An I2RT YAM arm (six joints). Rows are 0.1 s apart.
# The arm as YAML. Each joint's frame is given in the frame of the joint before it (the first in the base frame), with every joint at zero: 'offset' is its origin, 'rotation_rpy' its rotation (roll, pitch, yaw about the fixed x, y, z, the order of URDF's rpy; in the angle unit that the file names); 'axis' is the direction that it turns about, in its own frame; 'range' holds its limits. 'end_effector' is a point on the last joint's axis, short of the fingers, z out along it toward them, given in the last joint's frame.
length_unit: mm
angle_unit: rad
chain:
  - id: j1
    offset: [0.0, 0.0, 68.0]
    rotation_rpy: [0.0, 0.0, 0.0]
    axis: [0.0, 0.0, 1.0]
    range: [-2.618, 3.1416]
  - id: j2
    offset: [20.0, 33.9, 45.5]
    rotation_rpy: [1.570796, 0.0, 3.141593]
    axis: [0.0, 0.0, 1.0]
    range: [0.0, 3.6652]
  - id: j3
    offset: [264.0, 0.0, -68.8]
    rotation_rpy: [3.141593, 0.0, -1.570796]
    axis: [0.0, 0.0, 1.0]
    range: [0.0, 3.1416]
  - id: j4
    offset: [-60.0, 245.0, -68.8]
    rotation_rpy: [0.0, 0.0, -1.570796]
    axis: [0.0, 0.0, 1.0]
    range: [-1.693, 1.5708]
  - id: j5
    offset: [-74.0, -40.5, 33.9]
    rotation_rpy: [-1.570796, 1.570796, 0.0]
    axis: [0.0, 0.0, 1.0]
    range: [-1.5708, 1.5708]
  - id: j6
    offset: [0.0, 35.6, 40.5]
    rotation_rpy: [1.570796, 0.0, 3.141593]
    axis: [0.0, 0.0, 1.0]
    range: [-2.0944, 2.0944]
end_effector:
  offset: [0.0, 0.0, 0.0]
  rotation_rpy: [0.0, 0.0, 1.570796]
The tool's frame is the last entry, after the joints.
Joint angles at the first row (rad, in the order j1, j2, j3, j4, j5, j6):
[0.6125, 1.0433, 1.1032, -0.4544, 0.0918, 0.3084]
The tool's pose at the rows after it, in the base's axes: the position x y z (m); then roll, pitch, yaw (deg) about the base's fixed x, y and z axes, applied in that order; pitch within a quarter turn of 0, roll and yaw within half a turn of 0:
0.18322 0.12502 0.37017 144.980 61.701 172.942
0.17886 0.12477 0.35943 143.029 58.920 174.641
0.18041 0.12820 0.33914 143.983 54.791 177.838
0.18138 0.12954 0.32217 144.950 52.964 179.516
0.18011 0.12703 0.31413 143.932 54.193 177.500
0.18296 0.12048 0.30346 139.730 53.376 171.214
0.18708 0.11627 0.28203 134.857 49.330 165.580
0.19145 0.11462 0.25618 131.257 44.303 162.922
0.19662 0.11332 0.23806 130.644 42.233 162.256
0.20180 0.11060 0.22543 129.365 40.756 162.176
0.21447 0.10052 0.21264 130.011 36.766 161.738
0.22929 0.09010 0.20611 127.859 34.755 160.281
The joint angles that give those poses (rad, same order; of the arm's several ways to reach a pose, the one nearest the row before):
[0.6074, 1.0125, 1.0757, -0.4625, 0.0538, 0.3224]
[0.6059, 0.9934, 1.0342, -0.4660, -0.0197, 0.3388]
[0.6059, 1.0036, 0.9799, -0.4629, -0.0738, 0.3543]
[0.6053, 1.0061, 0.9246, -0.4366, -0.0932, 0.3559]
[0.6020, 0.9842, 0.8740, -0.3839, -0.0758, 0.3608]
[0.5694, 0.9683, 0.8172, -0.3231, -0.0799, 0.4070]
[0.5366, 0.9714, 0.7359, -0.2459, -0.1207, 0.4842]
[0.5097, 0.9967, 0.6507, -0.1551, -0.1878, 0.5545]
[0.4890, 1.0326, 0.5994, -0.0833, -0.2174, 0.5743]
[0.4602, 1.0661, 0.5646, -0.0202, -0.2689, 0.5796]
[0.3883, 1.1308, 0.5638, -0.0107, -0.3388, 0.5844]
[0.3152, 1.1953, 0.5726, 0.0370, -0.4221, 0.5844]

